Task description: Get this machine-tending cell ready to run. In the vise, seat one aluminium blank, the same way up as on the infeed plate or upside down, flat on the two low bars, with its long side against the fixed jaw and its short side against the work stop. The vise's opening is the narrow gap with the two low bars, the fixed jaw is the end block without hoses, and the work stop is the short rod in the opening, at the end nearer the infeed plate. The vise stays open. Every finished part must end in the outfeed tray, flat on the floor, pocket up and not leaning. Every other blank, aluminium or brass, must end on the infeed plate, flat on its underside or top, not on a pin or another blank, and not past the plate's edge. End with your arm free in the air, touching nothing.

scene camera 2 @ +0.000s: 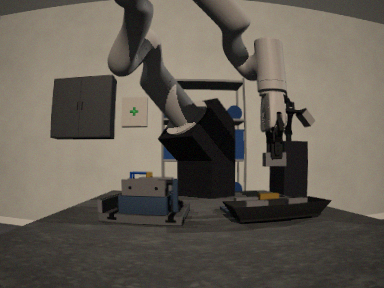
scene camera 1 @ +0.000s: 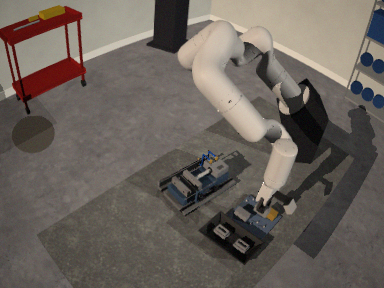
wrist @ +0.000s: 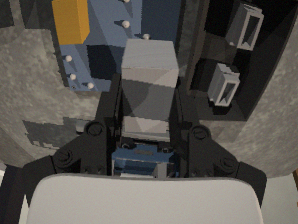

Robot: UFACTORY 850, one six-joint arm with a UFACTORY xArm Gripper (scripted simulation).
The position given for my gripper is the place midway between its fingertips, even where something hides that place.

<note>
In view: my gripper (scene camera 2: pixel 274 158), an aluminium blank (wrist: pixel 149 70) and a vise (wrist: pixel 124 166).
My gripper shows as well in the wrist view (wrist: pixel 147 90).
</note>
